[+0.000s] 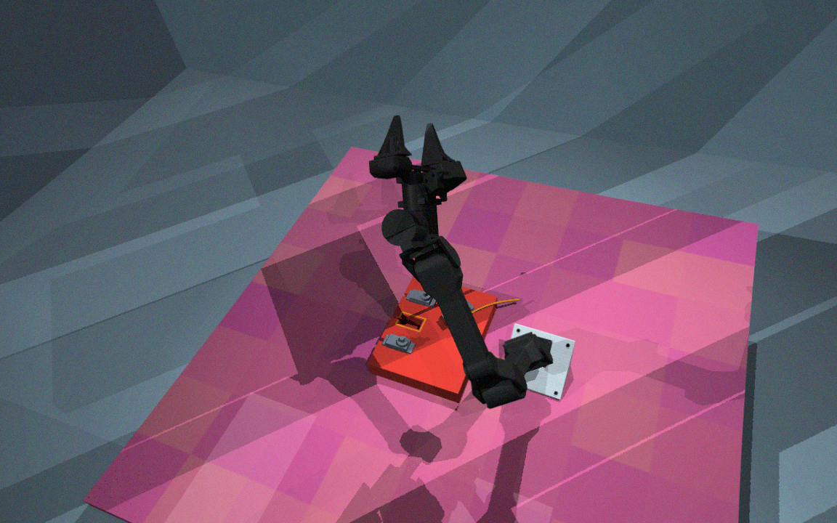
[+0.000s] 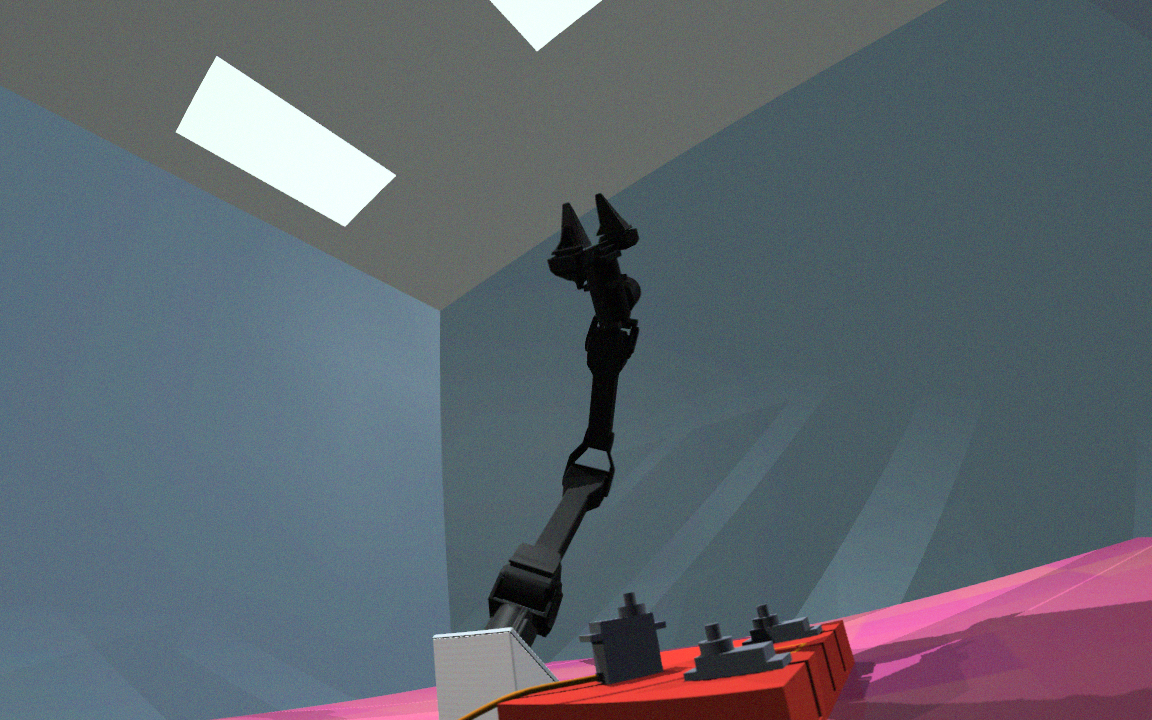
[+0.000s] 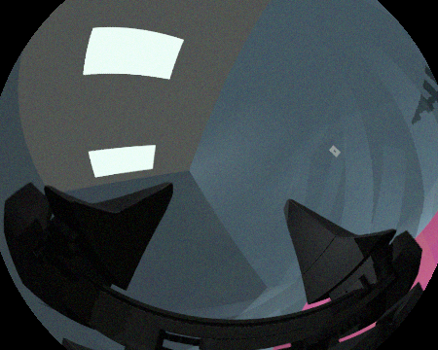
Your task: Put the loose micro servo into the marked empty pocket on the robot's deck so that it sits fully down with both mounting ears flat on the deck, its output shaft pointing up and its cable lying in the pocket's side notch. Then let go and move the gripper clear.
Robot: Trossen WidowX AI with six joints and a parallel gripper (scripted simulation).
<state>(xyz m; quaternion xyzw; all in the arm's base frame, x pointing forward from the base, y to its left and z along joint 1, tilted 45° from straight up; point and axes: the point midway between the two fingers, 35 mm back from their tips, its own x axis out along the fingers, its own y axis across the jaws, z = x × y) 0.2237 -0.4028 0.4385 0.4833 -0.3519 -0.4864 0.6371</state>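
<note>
Now: gripper tip 3 cm past the deck and 67 cm above it.
</note>
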